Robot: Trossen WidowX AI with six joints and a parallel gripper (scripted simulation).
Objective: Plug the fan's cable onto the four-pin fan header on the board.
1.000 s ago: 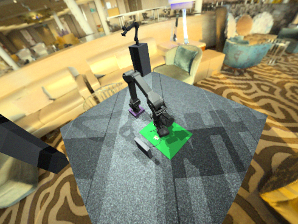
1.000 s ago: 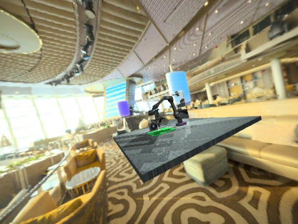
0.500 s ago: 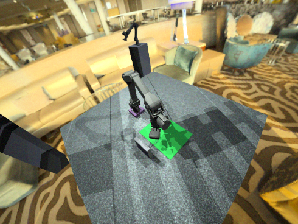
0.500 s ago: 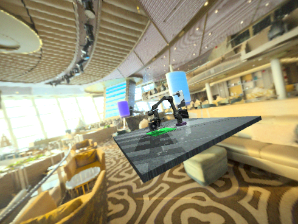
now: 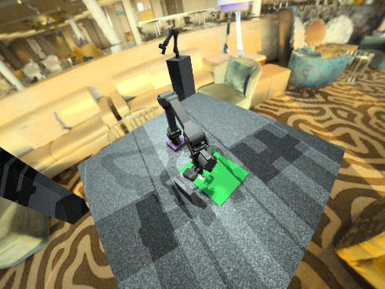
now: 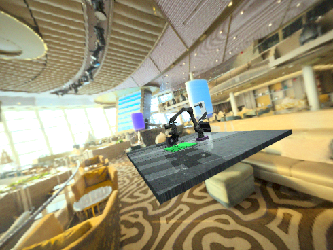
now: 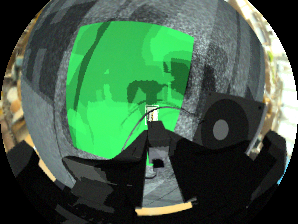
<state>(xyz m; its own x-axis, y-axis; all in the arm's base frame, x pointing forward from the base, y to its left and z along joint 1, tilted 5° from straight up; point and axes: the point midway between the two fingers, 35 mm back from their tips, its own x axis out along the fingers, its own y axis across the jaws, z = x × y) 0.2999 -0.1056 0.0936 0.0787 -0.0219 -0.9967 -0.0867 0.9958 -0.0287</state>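
Now: the green board 3 cm ahead of my gripper tip, 7 cm to the left of it and 8 cm below it. The rest, counted from my gripper tip: black plug 1 cm behind, 1 cm above; then fan 12 cm to the right.
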